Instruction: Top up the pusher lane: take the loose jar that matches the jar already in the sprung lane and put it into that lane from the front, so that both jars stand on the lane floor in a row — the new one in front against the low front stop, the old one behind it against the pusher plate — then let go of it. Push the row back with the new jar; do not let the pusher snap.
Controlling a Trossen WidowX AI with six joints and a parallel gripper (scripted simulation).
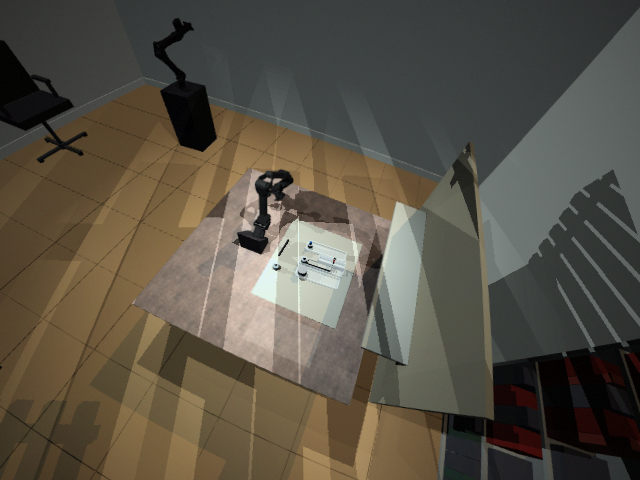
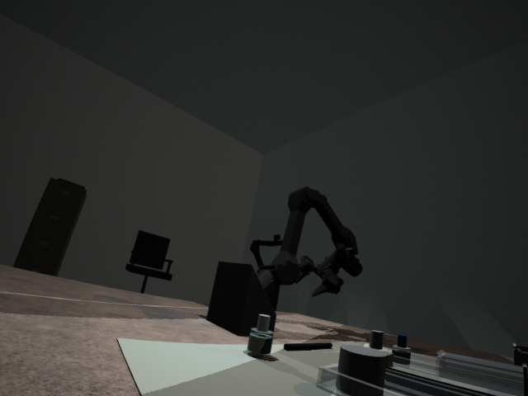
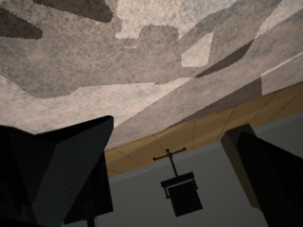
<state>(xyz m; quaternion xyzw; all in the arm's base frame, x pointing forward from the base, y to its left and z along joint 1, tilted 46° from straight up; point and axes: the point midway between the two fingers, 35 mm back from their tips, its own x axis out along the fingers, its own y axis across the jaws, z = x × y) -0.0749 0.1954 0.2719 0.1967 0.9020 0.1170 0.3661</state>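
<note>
Right now my gripper tip is 490 mm short of the pale mat, 350 mm to the left of it and 130 mm above it. Round my gripper tip: clear lane: 570 mm ahead, 320 mm to the right, 110 mm below; then thin dark rod: 260 mm ahead, 290 mm to the right, 120 mm below.
</note>
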